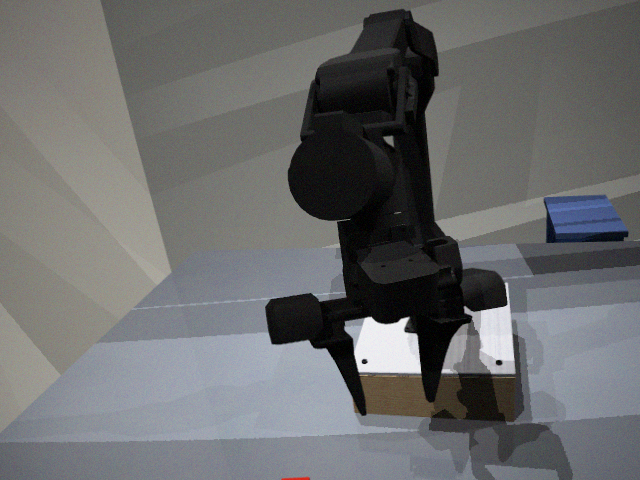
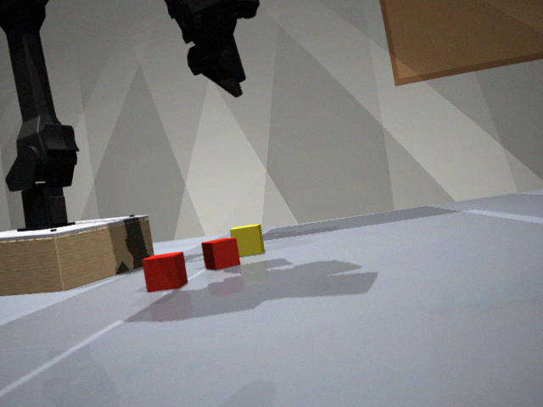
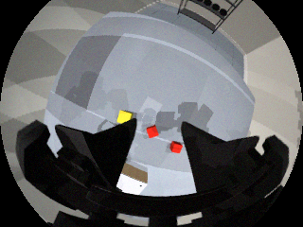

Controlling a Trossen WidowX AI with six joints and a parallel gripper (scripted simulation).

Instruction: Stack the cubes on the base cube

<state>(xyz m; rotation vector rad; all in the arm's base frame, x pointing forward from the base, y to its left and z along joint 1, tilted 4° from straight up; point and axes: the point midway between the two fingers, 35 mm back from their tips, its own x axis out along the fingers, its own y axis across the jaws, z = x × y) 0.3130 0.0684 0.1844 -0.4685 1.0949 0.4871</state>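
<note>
My gripper tip is now 200 mm above the yellow cube, 70 mm to the right of it and 70 mm past it.
</note>
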